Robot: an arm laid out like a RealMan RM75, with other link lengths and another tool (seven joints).
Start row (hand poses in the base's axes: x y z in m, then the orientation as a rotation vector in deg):
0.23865 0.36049 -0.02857 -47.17 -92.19 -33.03
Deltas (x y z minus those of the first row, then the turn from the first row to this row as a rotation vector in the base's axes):
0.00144 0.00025 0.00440 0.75 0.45 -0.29
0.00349 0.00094 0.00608 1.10 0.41 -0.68
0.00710 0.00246 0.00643 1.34 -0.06 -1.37
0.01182 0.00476 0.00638 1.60 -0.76 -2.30
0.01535 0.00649 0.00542 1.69 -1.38 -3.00
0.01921 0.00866 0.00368 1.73 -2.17 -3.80
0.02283 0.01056 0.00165 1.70 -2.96 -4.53
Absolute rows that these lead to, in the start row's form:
0.24009 0.36074 -0.02417 -46.94 -91.38 -33.58
0.24214 0.36143 -0.02249 -47.00 -91.14 -34.15
0.24575 0.36295 -0.02214 -47.32 -91.24 -35.05
0.25047 0.36525 -0.02219 -47.79 -91.45 -36.26
0.25400 0.36698 -0.02315 -48.21 -91.73 -37.13
0.25786 0.36915 -0.02489 -48.72 -92.15 -38.13
0.26148 0.37105 -0.02692 -49.22 -92.62 -39.03

